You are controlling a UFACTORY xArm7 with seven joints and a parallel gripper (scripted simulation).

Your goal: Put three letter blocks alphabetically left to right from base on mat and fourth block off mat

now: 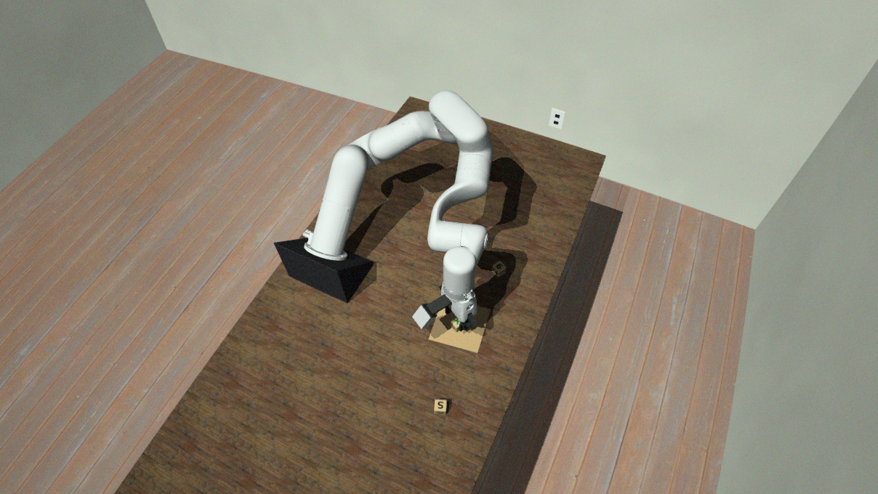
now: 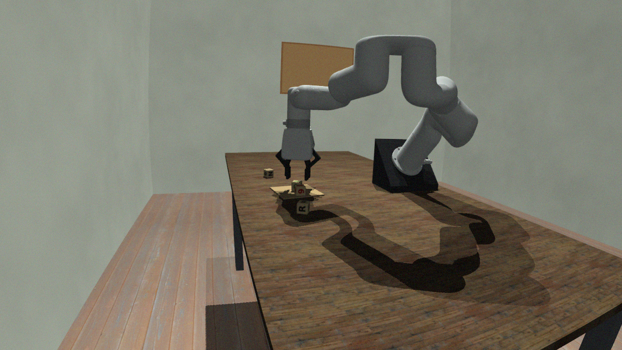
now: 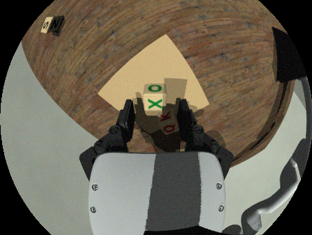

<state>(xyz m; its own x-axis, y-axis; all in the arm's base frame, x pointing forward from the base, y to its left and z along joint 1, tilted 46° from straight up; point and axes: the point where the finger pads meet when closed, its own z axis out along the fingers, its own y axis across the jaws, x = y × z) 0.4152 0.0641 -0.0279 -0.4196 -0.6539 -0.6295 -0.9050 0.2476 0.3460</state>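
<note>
My hand is 60 mm above the tan mat and 10 mm to the right of it. Round my hand: S block 230 mm to the right, 80 mm ahead, 40 mm below; red-marked block 60 mm to the left, 40 mm below.
</note>
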